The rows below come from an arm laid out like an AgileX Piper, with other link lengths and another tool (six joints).
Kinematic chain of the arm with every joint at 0, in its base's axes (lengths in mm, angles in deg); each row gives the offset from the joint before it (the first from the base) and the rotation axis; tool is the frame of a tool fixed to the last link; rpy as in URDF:
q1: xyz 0 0 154.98 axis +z
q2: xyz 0 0 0 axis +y
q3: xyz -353 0 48.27 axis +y
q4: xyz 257.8 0 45.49 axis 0.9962 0 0.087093
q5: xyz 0 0 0 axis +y
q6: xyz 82.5 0 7.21 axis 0.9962 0 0.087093
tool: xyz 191.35 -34 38.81 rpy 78.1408 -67.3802 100.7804
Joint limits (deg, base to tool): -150..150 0..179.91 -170..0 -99.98..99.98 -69.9..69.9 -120..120
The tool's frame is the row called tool.
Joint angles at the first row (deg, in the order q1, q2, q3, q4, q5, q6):
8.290, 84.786, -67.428, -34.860, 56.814, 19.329
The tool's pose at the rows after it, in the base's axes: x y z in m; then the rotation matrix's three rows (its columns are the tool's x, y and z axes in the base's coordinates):
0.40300 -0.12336 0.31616; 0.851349 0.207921 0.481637; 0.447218 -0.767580 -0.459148; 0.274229 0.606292 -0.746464
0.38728 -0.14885 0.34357; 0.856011 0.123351 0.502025; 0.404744 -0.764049 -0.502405; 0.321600 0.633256 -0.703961
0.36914 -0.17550 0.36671; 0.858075 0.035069 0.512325; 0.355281 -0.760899 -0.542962; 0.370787 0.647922 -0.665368
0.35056 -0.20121 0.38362; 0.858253 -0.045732 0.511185; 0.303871 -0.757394 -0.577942; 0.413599 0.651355 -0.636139
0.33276 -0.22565 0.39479; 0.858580 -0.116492 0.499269; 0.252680 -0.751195 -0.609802; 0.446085 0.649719 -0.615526
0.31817 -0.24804 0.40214; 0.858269 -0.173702 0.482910; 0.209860 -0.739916 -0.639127; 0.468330 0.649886 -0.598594
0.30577 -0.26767 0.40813; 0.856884 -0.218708 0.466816; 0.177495 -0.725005 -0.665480; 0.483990 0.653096 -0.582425
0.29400 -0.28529 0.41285; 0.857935 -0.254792 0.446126; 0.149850 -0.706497 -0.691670; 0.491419 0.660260 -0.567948
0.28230 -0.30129 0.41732; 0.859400 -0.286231 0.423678; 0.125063 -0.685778 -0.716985; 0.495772 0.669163 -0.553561
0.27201 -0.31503 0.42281; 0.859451 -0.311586 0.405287; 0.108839 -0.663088 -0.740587; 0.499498 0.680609 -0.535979
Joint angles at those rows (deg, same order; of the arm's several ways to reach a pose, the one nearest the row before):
6.719, 81.152, -67.791, -37.109, 57.584, 20.351
4.034, 77.987, -67.913, -39.096, 57.771, 21.320
0.397, 75.116, -67.922, -40.254, 57.245, 21.865
-3.999, 72.864, -67.921, -40.345, 56.156, 21.661
-8.797, 71.359, -67.923, -39.804, 54.772, 20.976
-13.469, 70.625, -67.922, -39.236, 53.056, 20.090
-17.701, 70.247, -67.922, -38.766, 51.243, 19.075
-21.338, 70.137, -67.922, -38.744, 49.793, 18.314
-24.587, 70.110, -67.923, -38.999, 48.534, 17.775
-27.377, 70.068, -67.922, -39.519, 47.208, 17.351

